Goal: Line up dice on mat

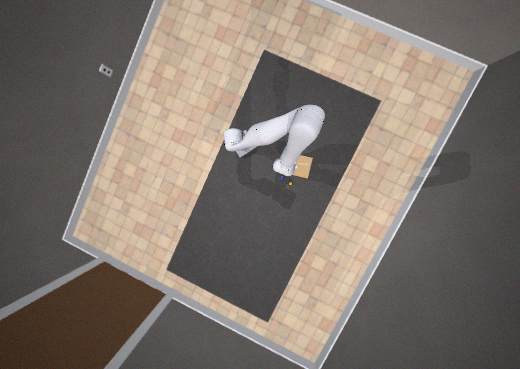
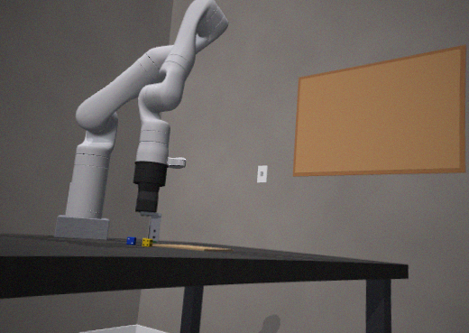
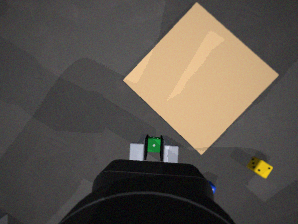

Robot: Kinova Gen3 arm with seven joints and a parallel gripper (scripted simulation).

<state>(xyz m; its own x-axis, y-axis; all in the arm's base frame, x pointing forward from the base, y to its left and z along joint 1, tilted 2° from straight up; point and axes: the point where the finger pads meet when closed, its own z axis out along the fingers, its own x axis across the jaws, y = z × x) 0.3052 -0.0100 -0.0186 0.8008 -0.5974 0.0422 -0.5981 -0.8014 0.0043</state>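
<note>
My hand is 90 mm short of the mat, 40 mm to the right of it and 20 mm above it. Also, from my hand: green die (10 mm below); then blue die (80 mm to the right, 20 mm below, 20 mm ahead); then yellow die (90 mm to the right, 90 mm ahead, 20 mm below).
</note>
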